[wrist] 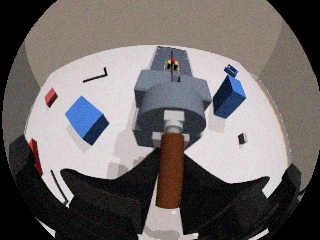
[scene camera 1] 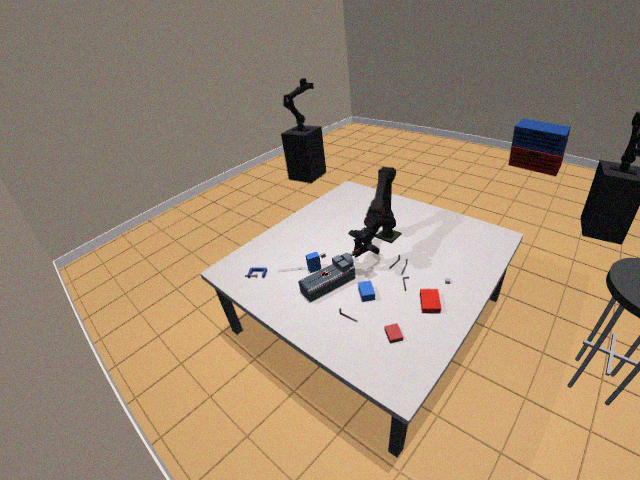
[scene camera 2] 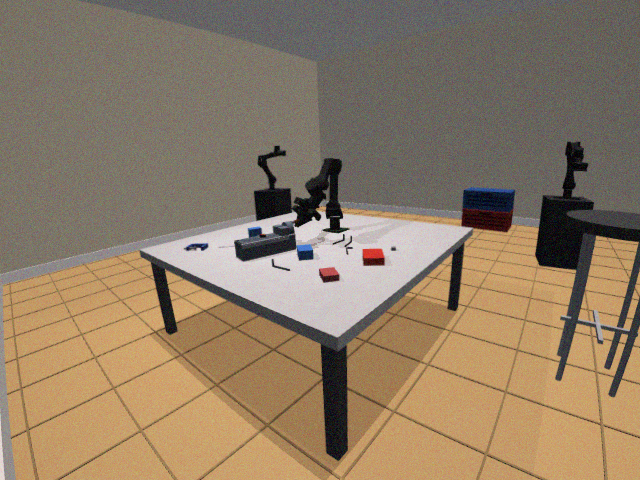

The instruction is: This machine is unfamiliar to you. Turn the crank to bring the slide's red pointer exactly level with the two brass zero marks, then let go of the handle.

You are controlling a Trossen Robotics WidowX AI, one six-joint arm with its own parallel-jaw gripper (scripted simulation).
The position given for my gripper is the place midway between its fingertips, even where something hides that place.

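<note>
A brown crank handle [wrist: 171,168] is there in my sight, and so is my own gripper [wrist: 167,153]. I can also see a blue block [wrist: 89,123], and besides that block there is another, again a blue block [wrist: 230,95].
</note>
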